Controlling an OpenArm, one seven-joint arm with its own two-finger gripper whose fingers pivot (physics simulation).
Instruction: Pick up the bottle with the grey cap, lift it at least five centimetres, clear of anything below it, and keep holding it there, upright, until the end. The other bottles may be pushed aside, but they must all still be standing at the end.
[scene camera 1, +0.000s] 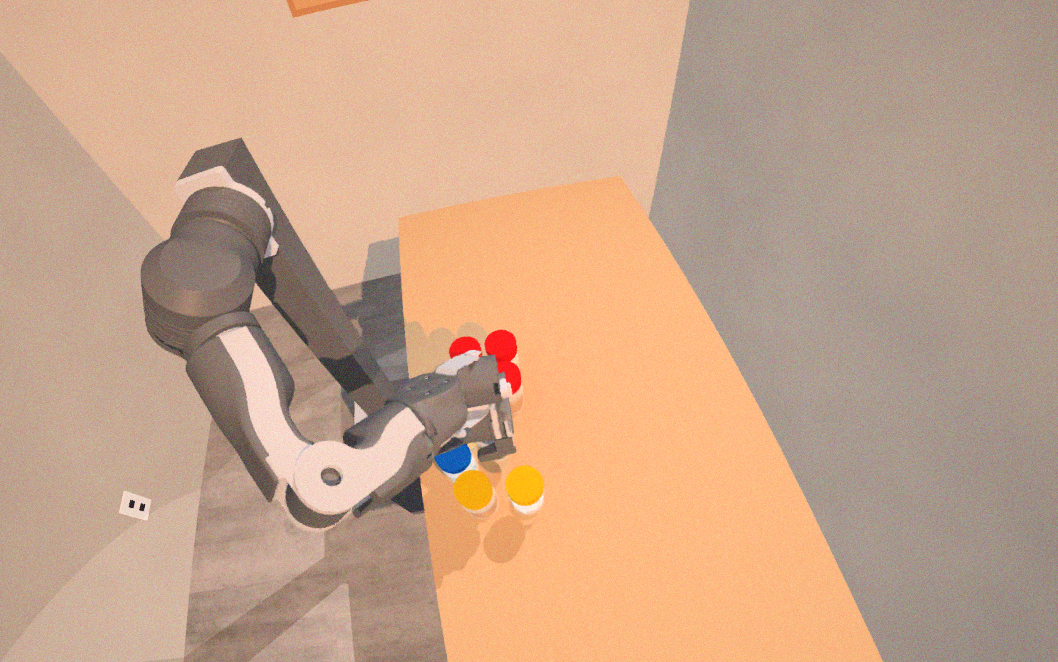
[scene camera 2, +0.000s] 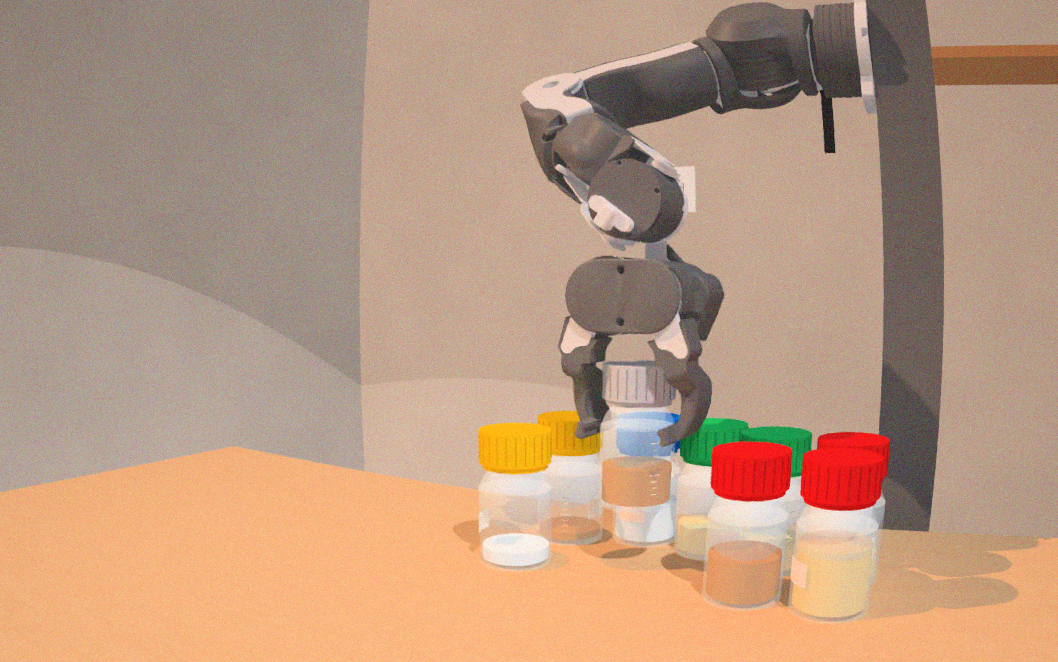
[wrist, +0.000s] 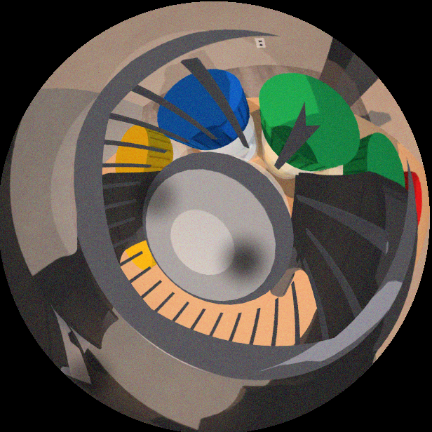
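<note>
The bottle with the grey cap (scene camera 2: 635, 480) (wrist: 210, 235) is upright between the fingers, with orange-brown contents. My gripper (scene camera 2: 628, 433) is shut on it, one finger on each side of the neck and upper body. Its base is above the table (scene camera 1: 624, 390) (scene camera 2: 234, 562), with a shadow below it in scene camera 2. The blue-capped bottle (scene camera 1: 454, 459) (wrist: 200, 110) stands behind it in scene camera 2 and shows through its clear body. In scene camera 1 the wrist and hand hide most of the held bottle.
Two yellow-capped bottles (scene camera 1: 525, 485) (scene camera 2: 514, 448) stand on one side. Two green-capped bottles (scene camera 2: 713, 441) (wrist: 310, 120) and three red-capped bottles (scene camera 1: 500, 345) (scene camera 2: 751, 470) stand on the other. All these bottles are upright. The near table edge runs beneath the arm in scene camera 1.
</note>
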